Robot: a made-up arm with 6 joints. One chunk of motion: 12 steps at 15 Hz.
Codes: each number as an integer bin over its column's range. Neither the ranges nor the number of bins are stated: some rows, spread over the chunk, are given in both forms.
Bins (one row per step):
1: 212 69 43 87 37 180
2: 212 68 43 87 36 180
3: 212 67 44 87 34 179
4: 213 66 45 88 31 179
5: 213 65 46 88 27 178
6: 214 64 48 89 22 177
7: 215 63 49 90 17 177
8: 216 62 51 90 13 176
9: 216 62 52 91 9 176
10: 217 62 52 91 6 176
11: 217 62 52 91 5 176
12: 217 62 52 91 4 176
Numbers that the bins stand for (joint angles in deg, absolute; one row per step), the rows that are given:
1: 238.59 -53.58 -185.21 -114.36 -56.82 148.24
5: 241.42 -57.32 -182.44 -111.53 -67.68 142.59
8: 249.89 -60.12 -177.81 -105.89 -82.89 136.94
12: 252.71 -60.12 -176.88 -103.06 -92.66 136.94
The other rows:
2: 238.59 -54.52 -185.21 -114.36 -57.90 148.24
3: 238.59 -55.45 -184.29 -114.36 -60.08 145.42
4: 241.42 -56.38 -183.36 -111.53 -63.33 145.42
6: 244.24 -58.25 -180.58 -108.71 -73.11 139.77
7: 247.07 -59.18 -179.66 -105.89 -78.54 139.77
9: 249.89 -60.12 -176.88 -103.06 -87.23 136.94
10: 252.71 -60.12 -176.88 -103.06 -90.49 136.94
11: 252.71 -60.12 -176.88 -103.06 -91.58 136.94

